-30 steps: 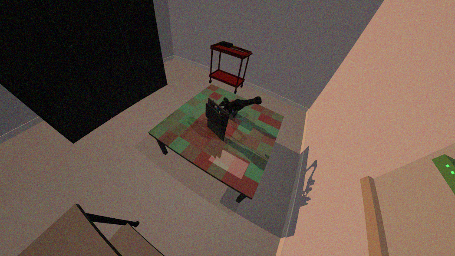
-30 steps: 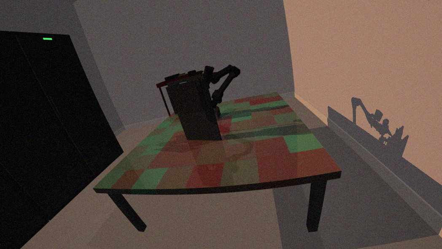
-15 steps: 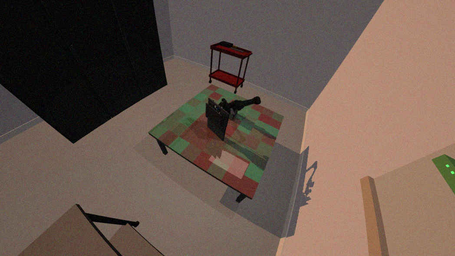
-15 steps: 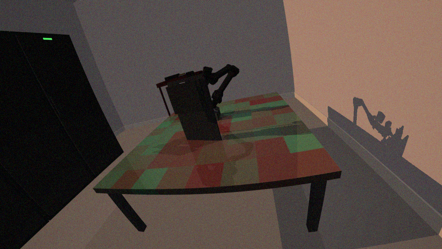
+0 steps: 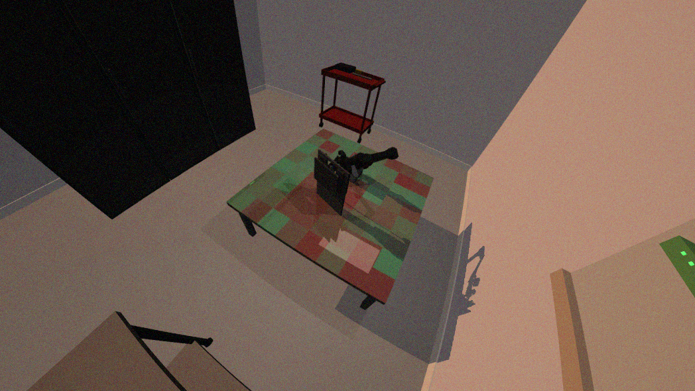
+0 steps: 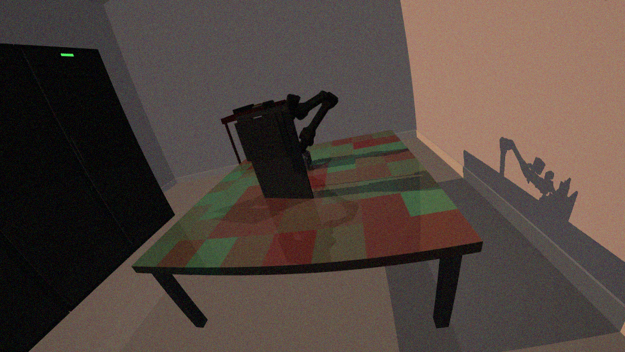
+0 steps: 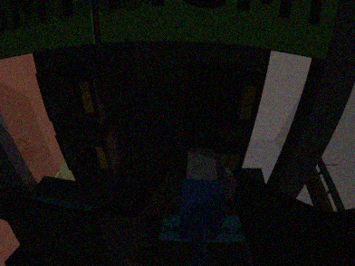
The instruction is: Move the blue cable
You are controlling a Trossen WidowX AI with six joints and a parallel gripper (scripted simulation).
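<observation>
Now: gripper tip 10 mm below the cable plug. Also, from my gripper tip: dark server rack 30 mm ahead, 20 mm to the left, 40 mm below.
</observation>
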